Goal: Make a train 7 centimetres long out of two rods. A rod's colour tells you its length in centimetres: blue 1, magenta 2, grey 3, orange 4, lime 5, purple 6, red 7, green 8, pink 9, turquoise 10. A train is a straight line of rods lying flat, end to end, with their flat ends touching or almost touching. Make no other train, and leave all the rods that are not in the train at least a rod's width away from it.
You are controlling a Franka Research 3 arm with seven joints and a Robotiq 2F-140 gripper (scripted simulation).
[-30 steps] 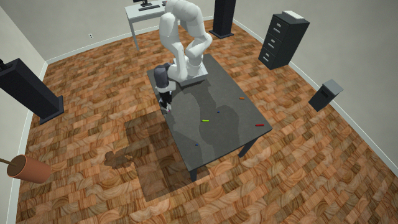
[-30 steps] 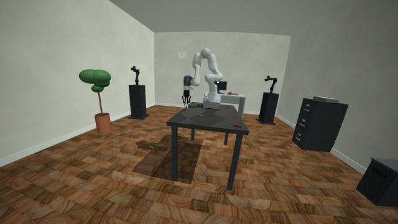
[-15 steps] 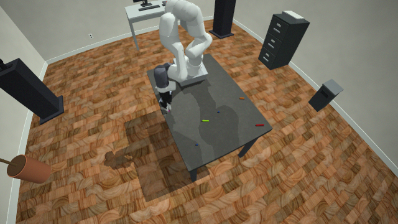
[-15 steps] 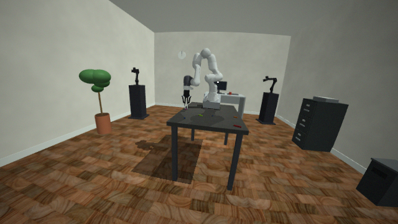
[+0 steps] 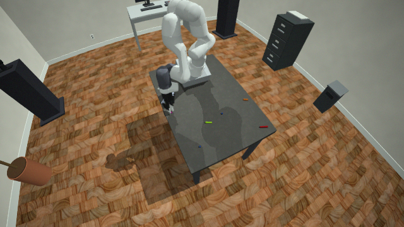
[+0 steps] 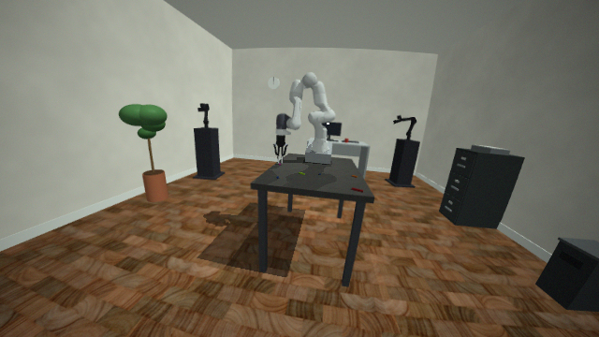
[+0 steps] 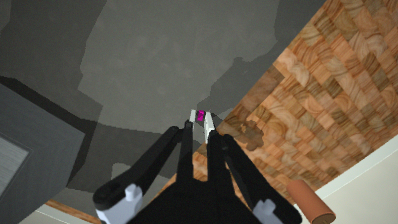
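Right now the magenta rod is 50 mm below my hand. Round my hand: orange rod 250 mm ahead, 610 mm to the left, 50 mm below; lime rod 250 mm ahead, 190 mm to the left, 50 mm below; red rod 540 mm ahead, 540 mm to the left, 50 mm below.
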